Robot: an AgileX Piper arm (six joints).
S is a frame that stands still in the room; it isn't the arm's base.
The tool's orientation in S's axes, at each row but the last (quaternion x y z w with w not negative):
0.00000, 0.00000, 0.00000, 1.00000
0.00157, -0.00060, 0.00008, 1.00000
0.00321, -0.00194, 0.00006, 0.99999
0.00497, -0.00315, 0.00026, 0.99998
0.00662, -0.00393, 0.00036, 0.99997
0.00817, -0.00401, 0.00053, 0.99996
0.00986, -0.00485, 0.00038, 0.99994
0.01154, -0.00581, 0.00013, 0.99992
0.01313, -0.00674, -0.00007, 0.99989
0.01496, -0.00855, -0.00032, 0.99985
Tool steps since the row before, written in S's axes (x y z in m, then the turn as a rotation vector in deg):
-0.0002, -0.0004, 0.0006, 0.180, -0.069, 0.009
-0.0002, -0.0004, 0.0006, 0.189, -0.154, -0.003
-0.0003, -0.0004, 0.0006, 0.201, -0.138, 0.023
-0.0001, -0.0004, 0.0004, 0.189, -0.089, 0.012
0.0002, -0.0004, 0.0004, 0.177, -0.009, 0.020
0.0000, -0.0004, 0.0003, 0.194, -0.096, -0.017
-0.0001, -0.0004, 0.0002, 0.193, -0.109, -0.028
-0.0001, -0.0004, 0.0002, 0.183, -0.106, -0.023
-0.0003, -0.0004, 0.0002, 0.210, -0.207, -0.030
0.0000, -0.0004, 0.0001, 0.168, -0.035, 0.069
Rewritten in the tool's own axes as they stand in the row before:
-0.0002, -0.0004, 0.0006, 0.180, -0.069, 0.009
-0.0002, -0.0004, 0.0006, 0.189, -0.154, -0.003
-0.0003, -0.0004, 0.0006, 0.201, -0.138, 0.023
-0.0001, -0.0004, 0.0004, 0.189, -0.089, 0.012
0.0002, -0.0004, 0.0004, 0.177, -0.009, 0.019
0.0000, -0.0004, 0.0003, 0.194, -0.096, -0.017
-0.0001, -0.0004, 0.0002, 0.193, -0.110, -0.028
-0.0001, -0.0004, 0.0002, 0.183, -0.107, -0.023
-0.0003, -0.0004, 0.0002, 0.210, -0.208, -0.027
0.0000, -0.0004, 0.0001, 0.169, -0.033, 0.067

